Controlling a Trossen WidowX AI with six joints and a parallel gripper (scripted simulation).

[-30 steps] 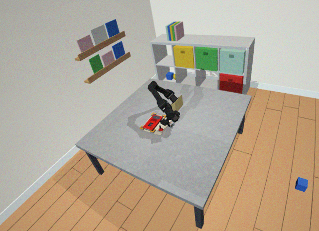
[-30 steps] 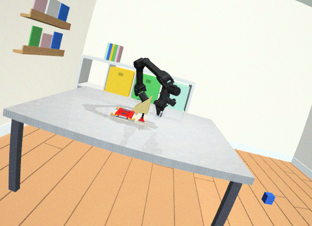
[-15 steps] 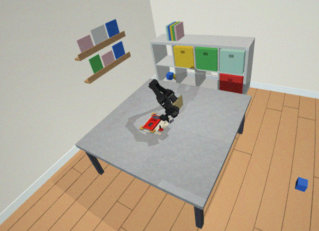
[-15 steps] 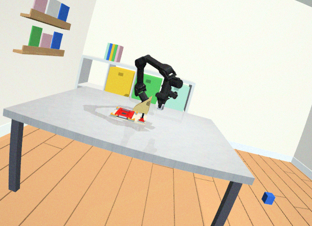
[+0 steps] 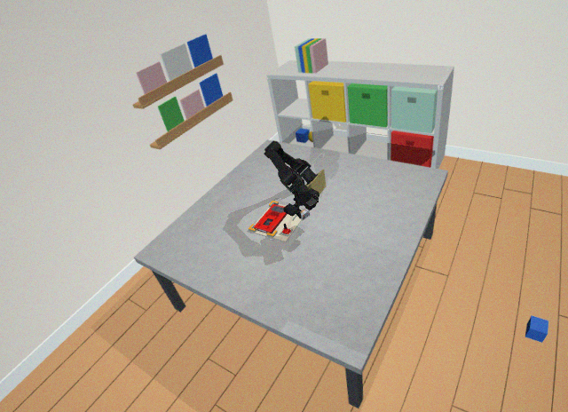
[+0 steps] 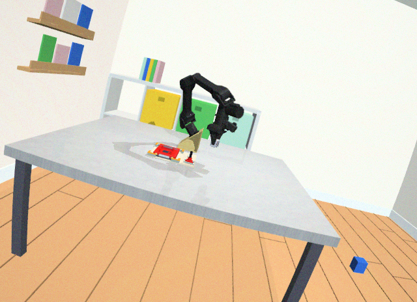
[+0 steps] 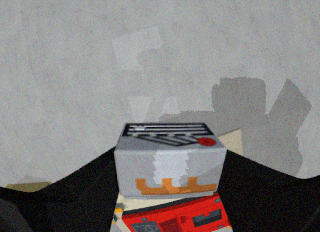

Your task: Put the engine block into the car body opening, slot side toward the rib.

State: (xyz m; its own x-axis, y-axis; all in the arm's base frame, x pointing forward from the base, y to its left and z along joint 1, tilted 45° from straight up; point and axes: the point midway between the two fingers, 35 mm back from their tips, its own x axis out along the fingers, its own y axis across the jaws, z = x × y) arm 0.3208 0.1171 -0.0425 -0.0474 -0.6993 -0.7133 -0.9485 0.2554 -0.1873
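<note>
My gripper tip is right at the engine block. Round my gripper tip: beige base plate 200 mm to the right, 100 mm below, 20 mm behind.
</note>
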